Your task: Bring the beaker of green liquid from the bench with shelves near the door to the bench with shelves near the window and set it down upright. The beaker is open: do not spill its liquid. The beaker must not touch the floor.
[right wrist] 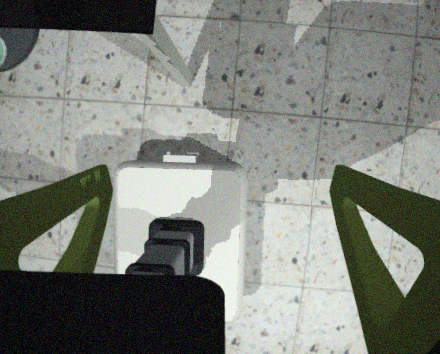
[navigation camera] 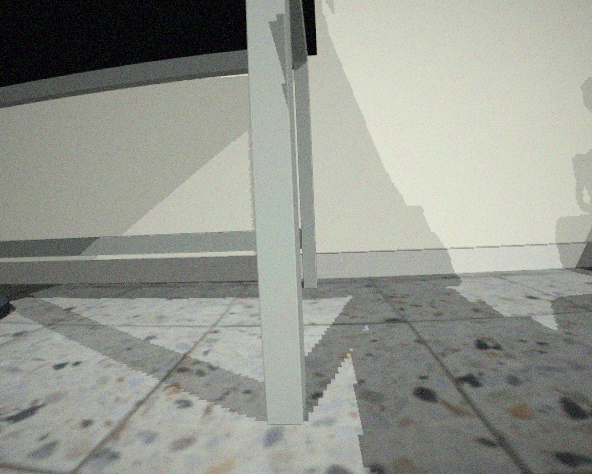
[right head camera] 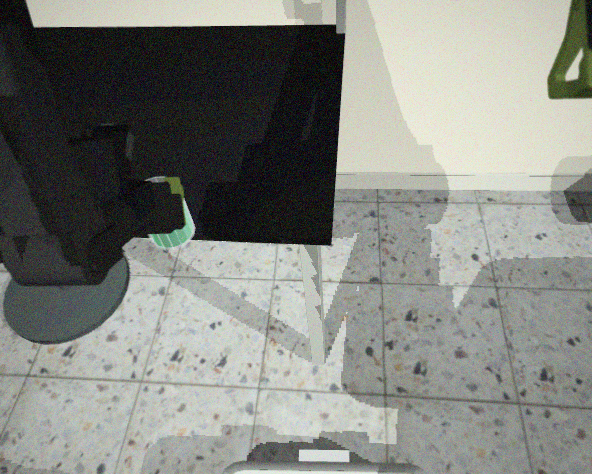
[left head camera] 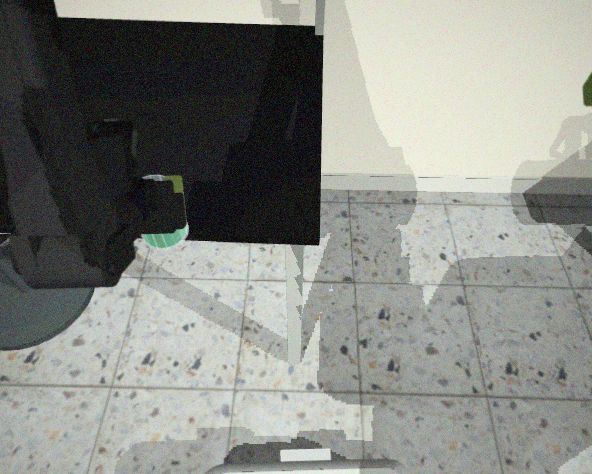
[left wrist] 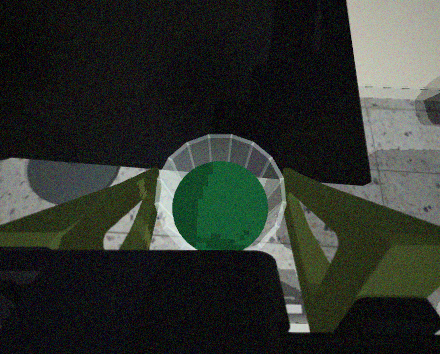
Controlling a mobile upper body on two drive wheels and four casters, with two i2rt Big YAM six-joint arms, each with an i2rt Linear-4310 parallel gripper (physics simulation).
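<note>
The clear beaker of green liquid [left head camera: 164, 240] [right head camera: 172, 238] [left wrist: 220, 205] is upright between the left fingers; part of it shows at the left edge of the right wrist view [right wrist: 2, 53]. My left gripper [left wrist: 220, 177] is shut on it. In the left wrist view the beaker overlaps the front edge of a black bench top [left head camera: 225, 125] [right head camera: 240, 125] [left wrist: 100, 75] [right wrist: 75, 15], and pale floor shows through its glass. Which bench this is cannot be told. My right gripper [right wrist: 221, 177] is open and empty, above the base; one finger shows at the right edge of the right head camera view.
A round grey stool seat [left head camera: 40, 320] [right head camera: 65, 315] [left wrist: 70, 181] is at the bench front, at lower left in the head views. A pale bench leg [left head camera: 294, 305] [right head camera: 314, 310] [navigation camera: 280, 250] stands close ahead. Behind is a cream wall [navigation camera: 450, 125]. My white base [right wrist: 150, 185] shows below.
</note>
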